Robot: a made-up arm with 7 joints. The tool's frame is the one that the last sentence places.
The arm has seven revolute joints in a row. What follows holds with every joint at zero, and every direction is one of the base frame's. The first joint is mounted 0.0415 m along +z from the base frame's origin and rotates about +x. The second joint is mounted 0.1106 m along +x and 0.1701 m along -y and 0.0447 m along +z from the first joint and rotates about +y. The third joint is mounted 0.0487 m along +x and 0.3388 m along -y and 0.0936 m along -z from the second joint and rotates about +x. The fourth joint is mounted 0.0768 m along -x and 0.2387 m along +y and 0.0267 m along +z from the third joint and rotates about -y. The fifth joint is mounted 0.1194 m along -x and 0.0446 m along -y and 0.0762 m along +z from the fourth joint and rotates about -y. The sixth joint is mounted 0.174 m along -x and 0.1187 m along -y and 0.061 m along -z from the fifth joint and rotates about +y. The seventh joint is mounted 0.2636 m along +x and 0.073 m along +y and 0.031 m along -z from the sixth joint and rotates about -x. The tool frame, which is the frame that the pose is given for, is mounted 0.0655 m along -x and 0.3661 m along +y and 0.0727 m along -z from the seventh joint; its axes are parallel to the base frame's.
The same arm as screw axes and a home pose.
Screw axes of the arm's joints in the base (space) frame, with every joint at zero. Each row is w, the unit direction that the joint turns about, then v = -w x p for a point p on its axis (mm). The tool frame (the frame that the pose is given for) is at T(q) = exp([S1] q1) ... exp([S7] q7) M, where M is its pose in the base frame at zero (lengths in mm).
S1 = (1, 0, 0, 0, 41.5, 0)
S2 = (0, 1, 0, -86.2, 0, 110.6)
S3 = (1, 0, 0, 0, -7.4, 508.9)
S4 = (0, -1, 0, 19.3, 0, -82.5)
S5 = (0, -1, 0, 95.5, 0, 36.9)
S6 = (0, 1, 0, -34.5, 0, -210.9)
S7 = (-1, 0, 0, 0, -3.5, -360.5)
M: xyz -12.8 5.6 -69.2 (mm) quaternion w x y z 1 0 0 0

